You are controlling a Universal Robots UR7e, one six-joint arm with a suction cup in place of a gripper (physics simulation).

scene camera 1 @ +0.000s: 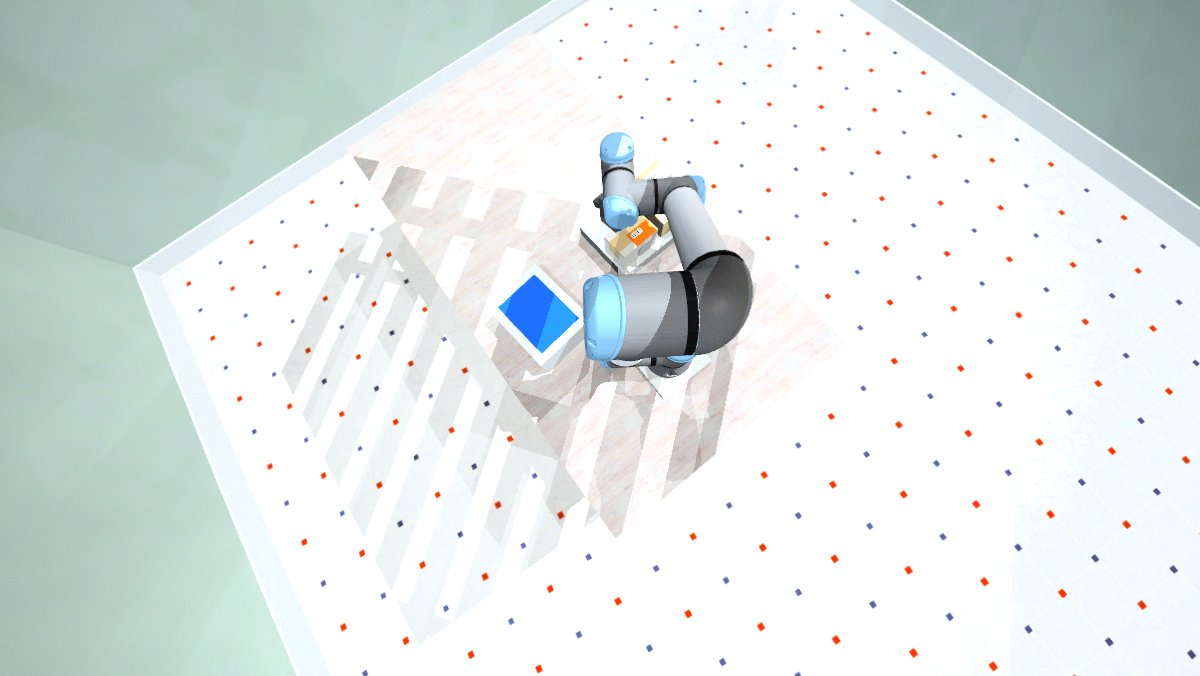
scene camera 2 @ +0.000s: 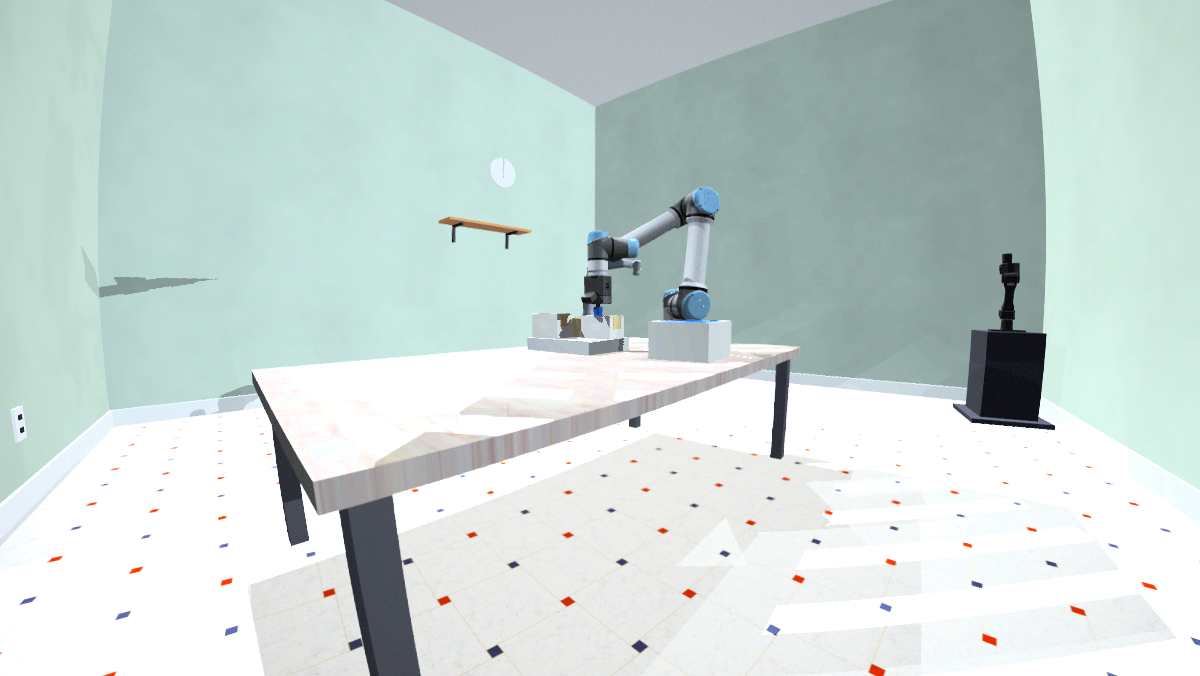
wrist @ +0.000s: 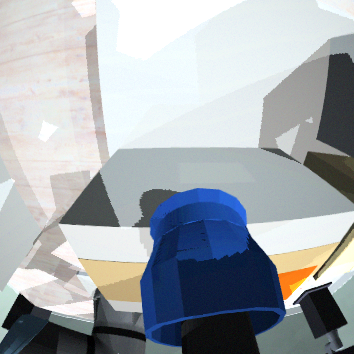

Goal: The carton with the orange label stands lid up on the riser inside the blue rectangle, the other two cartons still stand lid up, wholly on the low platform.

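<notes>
The carton with the orange label stands lid up on the low white platform. Its grey lid fills the middle of the wrist view, and the orange label shows on its side. My blue suction cup sits pressed on the lid, its shadow right beside it. A second, darker carton stands close to the right. The arm hides most of the other cartons in the overhead view. The riser with the blue rectangle stands apart, beside the robot base.
The platform and riser stand on a pale wooden table. The arm's elbow hangs over the space between riser and platform. A black pedestal with a camera stands off to the right on the floor.
</notes>
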